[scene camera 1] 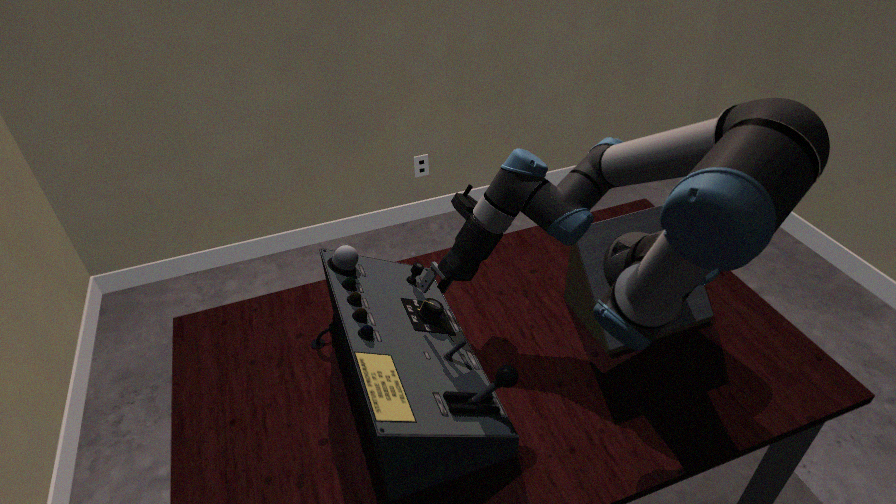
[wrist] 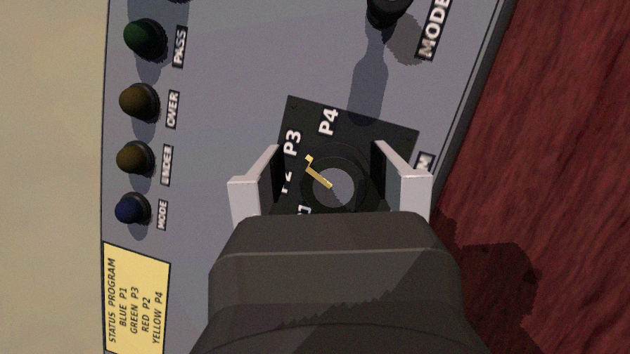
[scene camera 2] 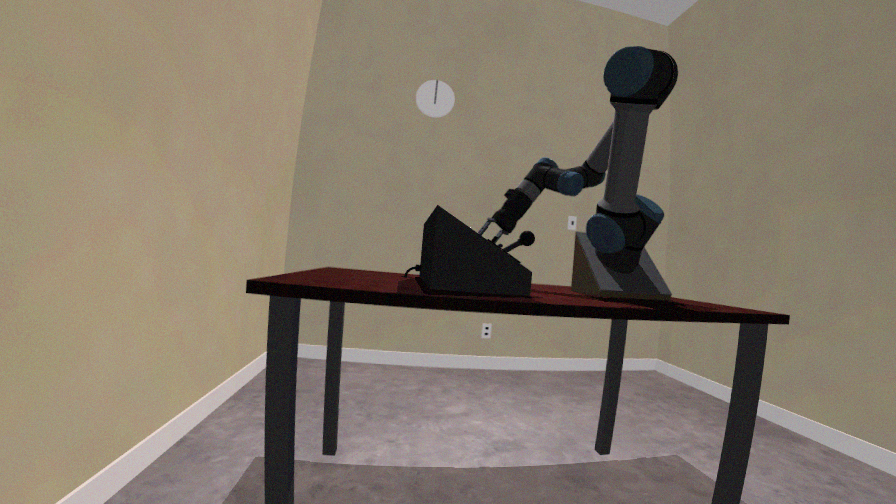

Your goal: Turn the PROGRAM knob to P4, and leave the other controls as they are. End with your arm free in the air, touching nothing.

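Observation:
The PROGRAM knob (scene camera 1: pixel 431 310) (wrist: pixel 333 187) is a dark round knob on a black plate marked P1 to P4, on the sloped grey console (scene camera 1: pixel 426 388) (scene camera 2: pixel 463 263). In the wrist view its yellow pointer (wrist: pixel 318 176) points up and left, towards the P3 mark; the P4 mark (wrist: pixel 328 121) lies clockwise of that. My gripper (scene camera 1: pixel 433 287) (scene camera 2: pixel 488 237) (wrist: pixel 327 160) is open and empty. In the wrist view its fingers stand on the left and right of the knob. In scene camera 1 they look a little above the knob; contact cannot be told.
The MODE control (scene camera 1: pixel 415 272) (wrist: pixel 389 10) stands near the fingers. A small lever (scene camera 1: pixel 456 351) and a ball-topped lever (scene camera 1: pixel 506 376) (scene camera 2: pixel 526 238) rise from the console further along. A white dome (scene camera 1: pixel 345 257) and several small lamps line the far side, beside a yellow card (scene camera 1: pixel 385 386) (wrist: pixel 135 300).

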